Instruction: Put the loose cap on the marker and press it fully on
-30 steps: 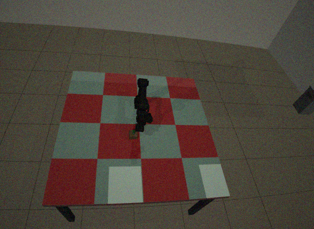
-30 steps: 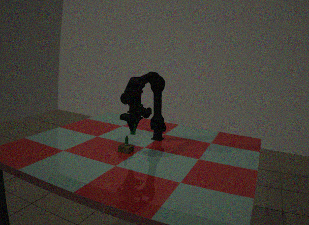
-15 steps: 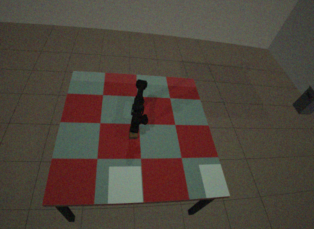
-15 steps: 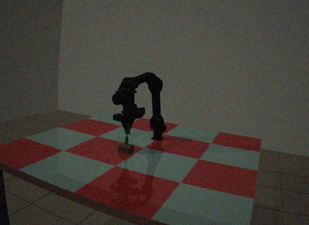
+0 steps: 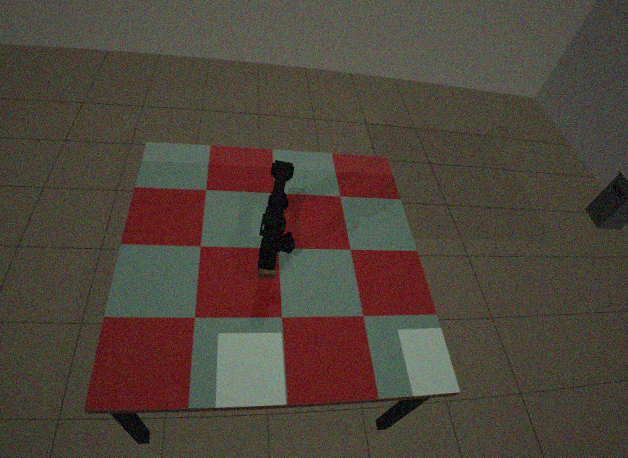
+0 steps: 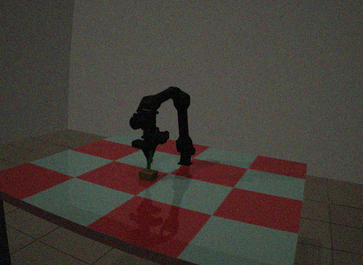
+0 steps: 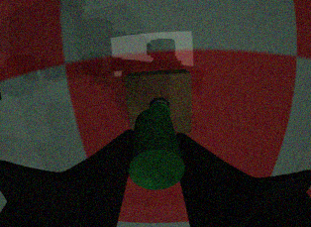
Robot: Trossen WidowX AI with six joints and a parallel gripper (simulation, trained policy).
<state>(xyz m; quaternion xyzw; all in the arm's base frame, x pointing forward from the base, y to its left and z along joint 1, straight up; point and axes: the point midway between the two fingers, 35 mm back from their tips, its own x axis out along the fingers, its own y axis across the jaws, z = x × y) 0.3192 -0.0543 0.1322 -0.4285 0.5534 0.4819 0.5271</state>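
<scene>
Right now my gripper tip is 30 mm above the green marker. Round my gripper tip: green cap (10 mm above); then brown holder block (80 mm below).
</scene>
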